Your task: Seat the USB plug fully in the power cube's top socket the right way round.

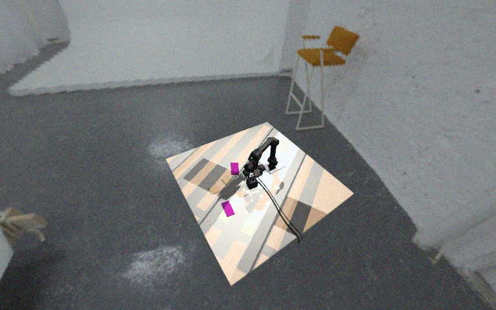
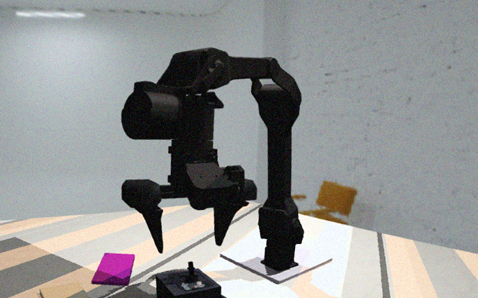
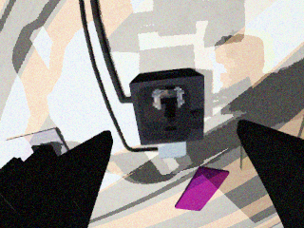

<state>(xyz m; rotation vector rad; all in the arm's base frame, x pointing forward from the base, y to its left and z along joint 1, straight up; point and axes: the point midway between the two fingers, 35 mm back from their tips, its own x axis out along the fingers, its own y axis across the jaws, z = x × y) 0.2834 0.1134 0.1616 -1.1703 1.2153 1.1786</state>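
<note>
My gripper tip is 4 cm above the usb plug. From my gripper tip the other things lie so: magenta block: 5 cm ahead, 26 cm to the right, 13 cm below; then usb socket: 1 cm to the left, 6 cm below.
</note>
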